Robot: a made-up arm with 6 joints.
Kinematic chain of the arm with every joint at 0, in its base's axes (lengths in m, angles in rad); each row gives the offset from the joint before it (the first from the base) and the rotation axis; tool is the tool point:
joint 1: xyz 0 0 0.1 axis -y
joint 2: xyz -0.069 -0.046 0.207 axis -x
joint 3: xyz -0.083 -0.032 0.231 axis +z
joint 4: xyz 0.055 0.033 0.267 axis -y
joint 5: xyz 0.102 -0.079 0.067 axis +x
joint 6: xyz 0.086 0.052 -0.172 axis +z
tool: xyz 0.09 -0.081 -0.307
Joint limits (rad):
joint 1: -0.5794..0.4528
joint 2: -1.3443..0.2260
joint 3: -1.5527..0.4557
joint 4: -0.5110..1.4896
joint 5: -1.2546..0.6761
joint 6: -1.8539..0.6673
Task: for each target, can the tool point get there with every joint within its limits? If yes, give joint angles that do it. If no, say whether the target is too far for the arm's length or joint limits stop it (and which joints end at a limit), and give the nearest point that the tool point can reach.
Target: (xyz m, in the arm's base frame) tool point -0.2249 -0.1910 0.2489
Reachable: yes | joints -0.2466 -1.1354 -1.3855 -0.1125 -0.0897 -1.5833
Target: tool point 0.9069 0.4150 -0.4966
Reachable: no: joint limits stop it (at a limit: joint 1, joint 2, joint 3, joint 6) | nearest point 0.5312 0.1613 0.2865 | short by 0.905 m
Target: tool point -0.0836 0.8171 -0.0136
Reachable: no: joint limits stop it (at a limit: joint 1, joint 2, joint 3, joint 5, joint 6) | nearest point -0.1405 0.3316 0.3385 | short by 0.602 m
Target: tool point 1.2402 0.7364 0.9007
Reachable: no: too far | nearest point 0.7076 0.3570 0.7218 | short by 0.678 m
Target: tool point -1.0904 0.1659 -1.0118
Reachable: no: too far | nearest point -0.5549 -0.3470 -0.2101 | short by 1.092 m
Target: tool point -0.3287 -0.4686 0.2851
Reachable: yes | joints -0.2808 -0.7941 -1.3923 0.4045 -0.3922 -1.4300
